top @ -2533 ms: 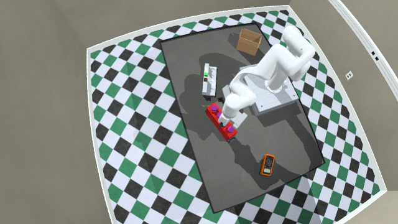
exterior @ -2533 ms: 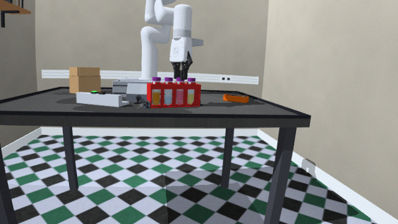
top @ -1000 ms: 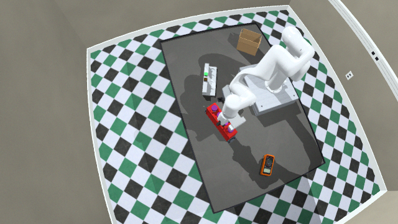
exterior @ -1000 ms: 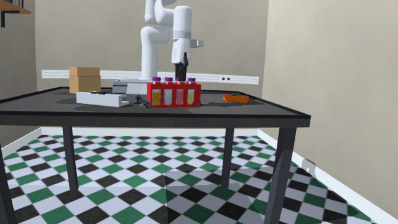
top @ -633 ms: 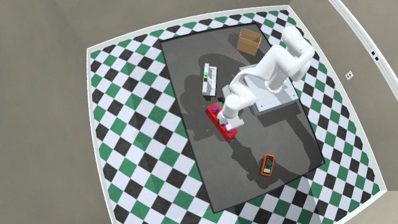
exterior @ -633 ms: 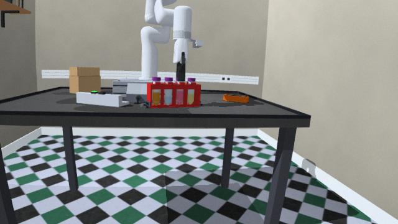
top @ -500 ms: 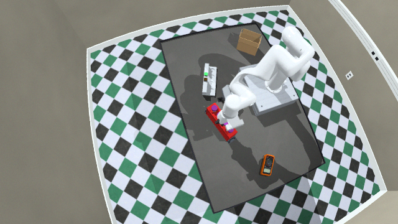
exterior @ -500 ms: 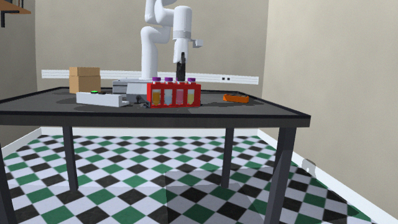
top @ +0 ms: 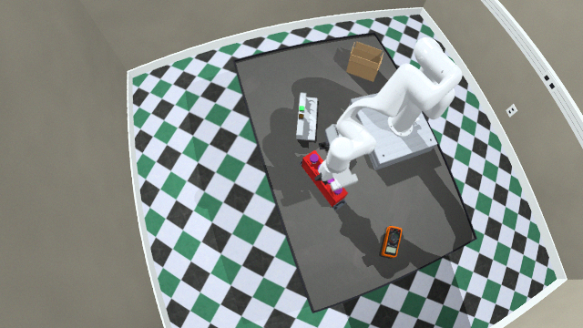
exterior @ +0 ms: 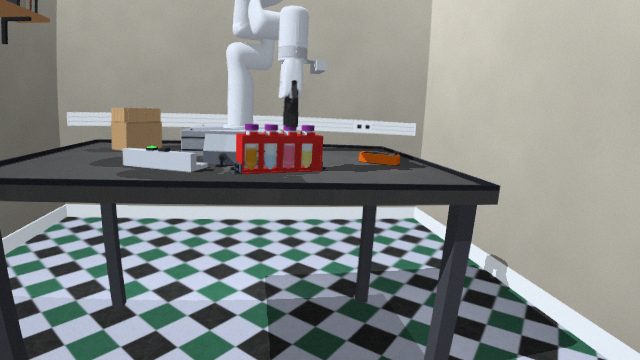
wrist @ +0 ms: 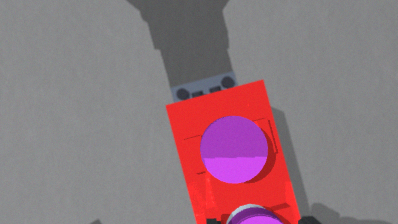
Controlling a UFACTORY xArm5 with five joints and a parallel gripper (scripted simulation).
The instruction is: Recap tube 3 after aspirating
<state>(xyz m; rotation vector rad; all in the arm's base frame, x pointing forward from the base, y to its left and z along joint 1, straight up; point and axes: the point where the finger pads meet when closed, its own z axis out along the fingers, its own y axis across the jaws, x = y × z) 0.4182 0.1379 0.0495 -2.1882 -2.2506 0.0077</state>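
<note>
My gripper is now 190 mm to the left of the green ready key, 150 mm past it and 70 mm above it. Round my hand: table edge: 220 mm ahead, 150 mm to the right, 130 mm below; blue cycle key: 150 mm to the right, 140 mm behind, 70 mm below; grey key housing: 170 mm to the right, 130 mm behind, 80 mm below.
</note>
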